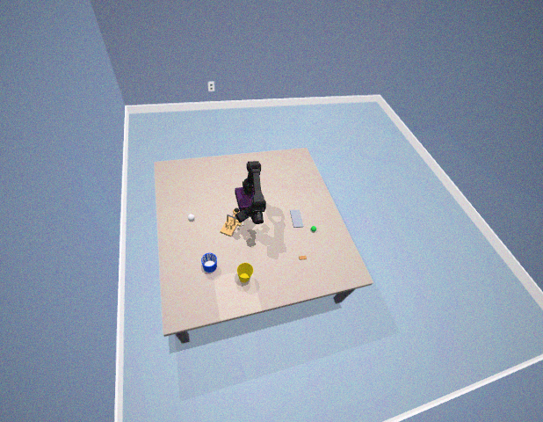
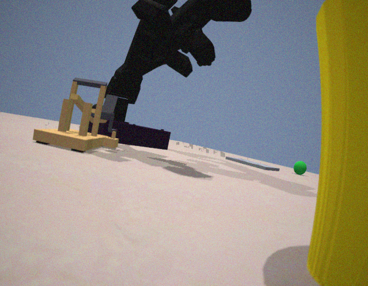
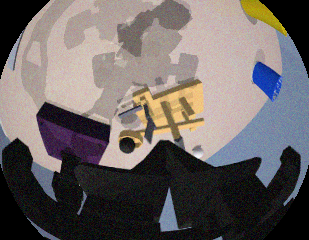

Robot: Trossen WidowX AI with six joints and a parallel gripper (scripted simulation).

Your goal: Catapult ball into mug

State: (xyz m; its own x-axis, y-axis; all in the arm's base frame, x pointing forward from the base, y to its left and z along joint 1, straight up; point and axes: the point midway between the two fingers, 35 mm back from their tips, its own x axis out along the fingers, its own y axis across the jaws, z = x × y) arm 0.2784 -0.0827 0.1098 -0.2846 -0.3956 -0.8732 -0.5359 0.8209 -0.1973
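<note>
Now: gripper tip 100 mm past the small black ball, 70 mm above it and 20 mm to the left of it. Round my gripper tip: white ball 330 mm to the right, 120 mm behind, 110 mm below; wooden catapult 80 mm below, 40 mm to the right, 40 mm behind; blue mug 260 mm ahead, 240 mm to the right, 100 mm below.
</note>
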